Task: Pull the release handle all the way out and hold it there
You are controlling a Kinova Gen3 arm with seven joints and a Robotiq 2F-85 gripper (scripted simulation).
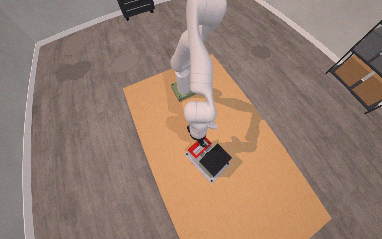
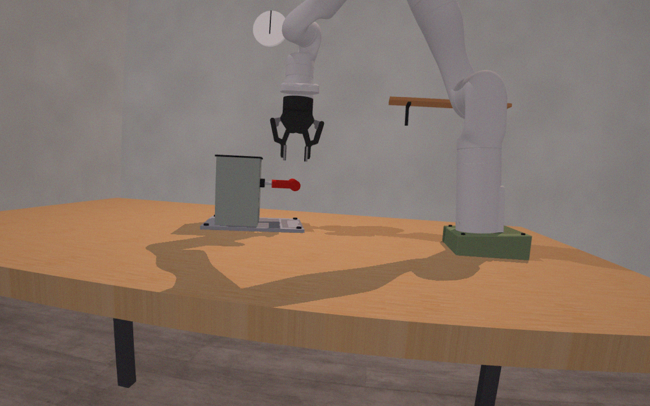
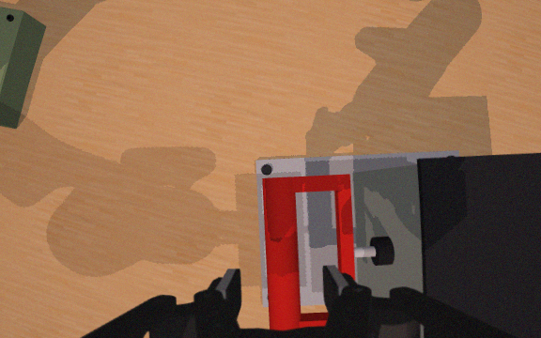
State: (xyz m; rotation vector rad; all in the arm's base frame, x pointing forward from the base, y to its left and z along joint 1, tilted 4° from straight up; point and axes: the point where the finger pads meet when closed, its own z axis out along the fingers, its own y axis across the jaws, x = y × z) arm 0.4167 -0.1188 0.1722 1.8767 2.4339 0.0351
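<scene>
Right now my hand is 80 mm above the red release handle, 50 mm short of it and 10 mm to the right of it. From my hand the other things lie so: baseplate 180 mm below, 90 mm ahead, 30 mm to the left.
</scene>
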